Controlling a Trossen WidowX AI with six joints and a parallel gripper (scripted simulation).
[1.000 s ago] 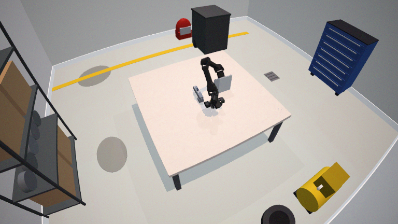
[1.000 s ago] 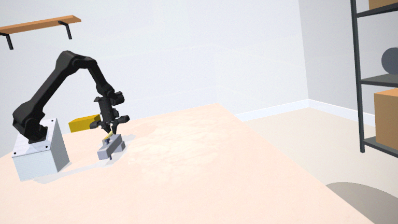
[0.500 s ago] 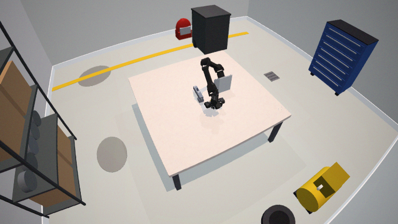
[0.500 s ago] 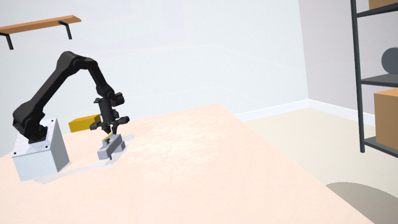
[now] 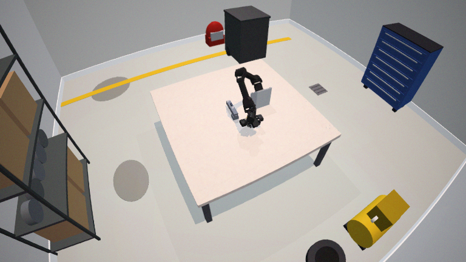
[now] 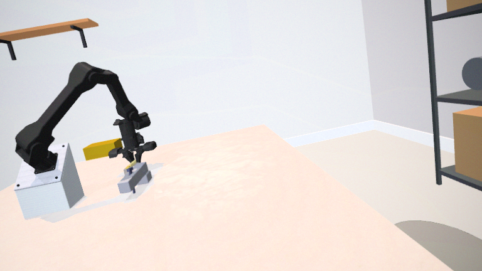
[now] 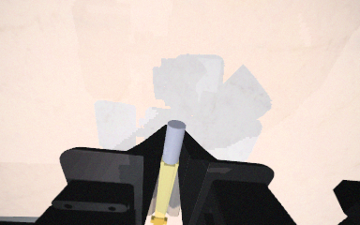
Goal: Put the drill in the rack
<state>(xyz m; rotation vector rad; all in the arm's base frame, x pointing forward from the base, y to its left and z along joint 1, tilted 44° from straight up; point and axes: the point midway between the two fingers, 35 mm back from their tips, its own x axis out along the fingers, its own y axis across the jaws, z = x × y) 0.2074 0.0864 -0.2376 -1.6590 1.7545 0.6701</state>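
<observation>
My gripper tip is 4 cm to the left of the drill and 4 cm below it. From my gripper tip the other things lie so: beige rack: 1 cm behind, 5 cm to the right, 1 cm above; dark blue key: 5 cm ahead, 25 cm to the right, 4 cm above; grey block: 5 cm ahead, 23 cm to the right, 3 cm above.
</observation>
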